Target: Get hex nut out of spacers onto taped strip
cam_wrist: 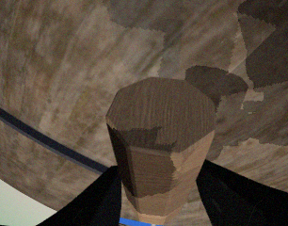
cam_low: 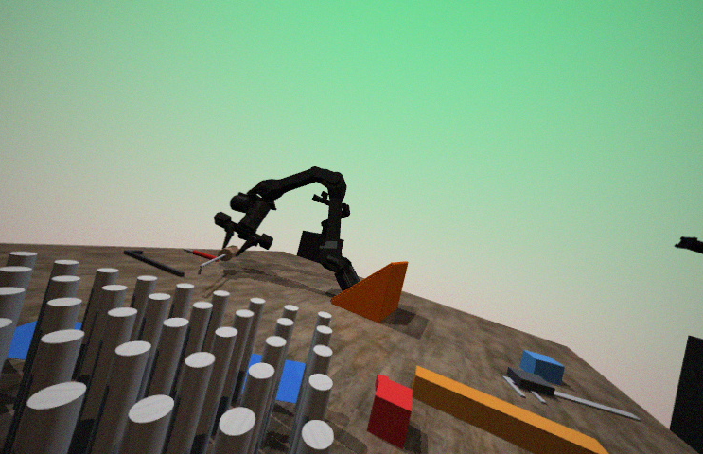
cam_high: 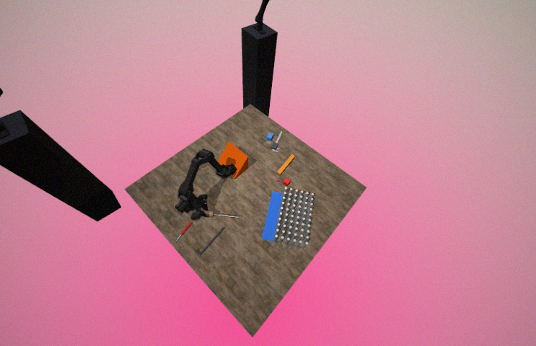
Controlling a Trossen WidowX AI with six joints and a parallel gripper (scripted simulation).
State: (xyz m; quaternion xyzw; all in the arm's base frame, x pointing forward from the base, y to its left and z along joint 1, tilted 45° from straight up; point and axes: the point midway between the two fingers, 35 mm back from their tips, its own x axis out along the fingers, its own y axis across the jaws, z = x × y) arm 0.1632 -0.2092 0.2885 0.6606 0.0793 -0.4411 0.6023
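Right now the blue taped strip is 27 cm ahead of my gripper tip, 36 cm to the left of it and 5 cm below it. From my gripper tip the other things lie so: red cube: 15 cm ahead, 61 cm to the left, 4 cm below; red screwdriver: 20 cm to the right, 5 cm below; orange bar: 3 cm ahead, 72 cm to the left, 4 cm below.
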